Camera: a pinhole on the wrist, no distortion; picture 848 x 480 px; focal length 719.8 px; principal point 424.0 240.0 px. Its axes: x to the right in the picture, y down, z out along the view. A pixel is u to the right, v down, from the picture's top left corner.
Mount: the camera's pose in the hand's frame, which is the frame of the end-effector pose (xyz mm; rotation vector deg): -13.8 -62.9 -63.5 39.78 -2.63 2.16
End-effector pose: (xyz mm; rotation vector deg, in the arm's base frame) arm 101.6 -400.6 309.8 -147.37 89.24 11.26
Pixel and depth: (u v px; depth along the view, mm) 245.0 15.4 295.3
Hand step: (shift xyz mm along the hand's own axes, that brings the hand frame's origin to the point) -91.3 -324.2 100.3
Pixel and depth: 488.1 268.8 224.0
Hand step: -1.0 -199.1 115.3
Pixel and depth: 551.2 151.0 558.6
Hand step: 71.6 -471.7 326.6
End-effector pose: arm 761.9 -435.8 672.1 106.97 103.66 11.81
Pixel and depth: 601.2 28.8 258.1
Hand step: 45.8 -285.1 89.7
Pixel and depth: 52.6 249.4 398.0
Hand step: -230.9 -317.7 234.0
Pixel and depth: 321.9 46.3 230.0
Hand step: -50.1 -258.3 71.7
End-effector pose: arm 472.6 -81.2 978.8 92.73 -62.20 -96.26
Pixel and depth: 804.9 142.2 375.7
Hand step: 176.1 -338.8 203.2
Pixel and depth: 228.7 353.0 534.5
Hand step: -178.7 -343.5 392.4
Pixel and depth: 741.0 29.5 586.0
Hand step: 235.0 -564.7 291.0
